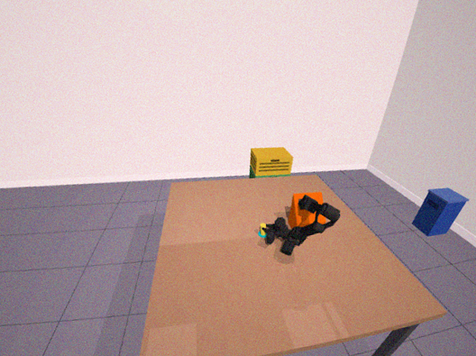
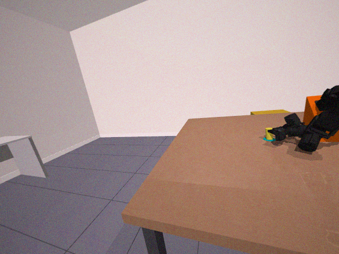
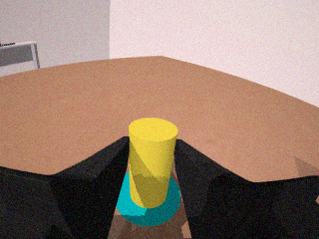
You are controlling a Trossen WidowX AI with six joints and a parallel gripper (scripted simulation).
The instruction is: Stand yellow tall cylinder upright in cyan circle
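My gripper tip is 20 mm above the yellow cylinder. From my gripper tip the other things lie so: cyan circle (60 mm below).
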